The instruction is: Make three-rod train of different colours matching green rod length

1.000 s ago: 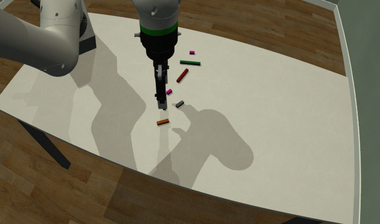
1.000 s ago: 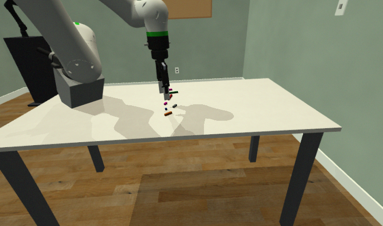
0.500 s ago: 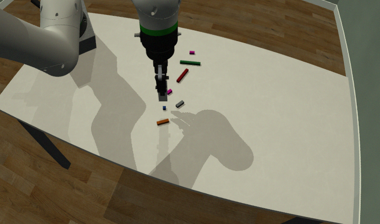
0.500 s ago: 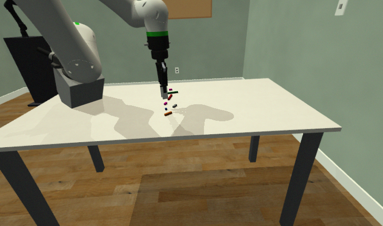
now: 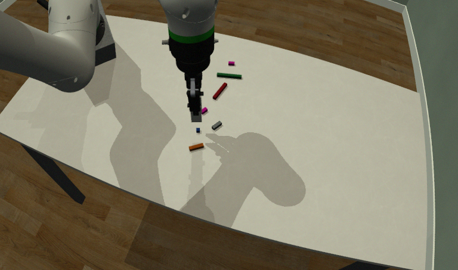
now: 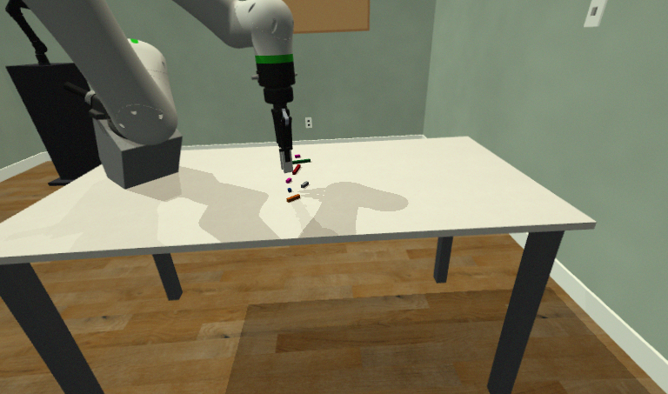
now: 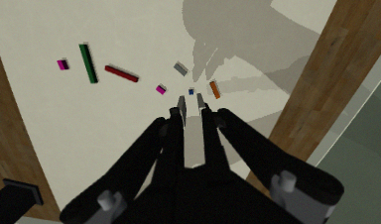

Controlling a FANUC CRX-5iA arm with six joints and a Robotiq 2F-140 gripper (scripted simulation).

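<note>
Now: hand 100 mm above the small blue rod. The rest, counted from my hand: grey rod 40 mm ahead, 40 mm to the left, 100 mm below; orange rod 20 mm ahead, 50 mm to the right, 100 mm below; red rod 160 mm to the left, 100 mm below.
</note>
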